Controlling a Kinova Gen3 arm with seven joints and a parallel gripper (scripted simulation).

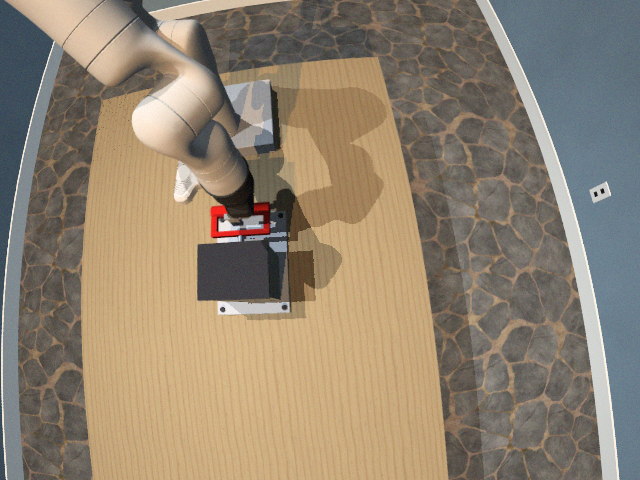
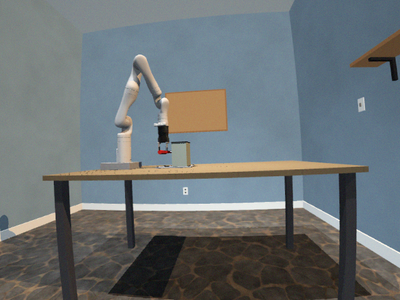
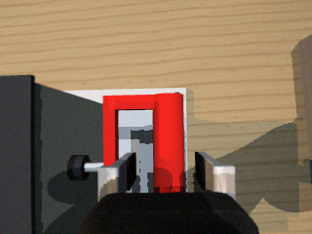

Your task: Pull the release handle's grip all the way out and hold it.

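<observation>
Now: hand 9 cm short of the base plate, 2 cm to the left of it and 12 cm above it.
</observation>
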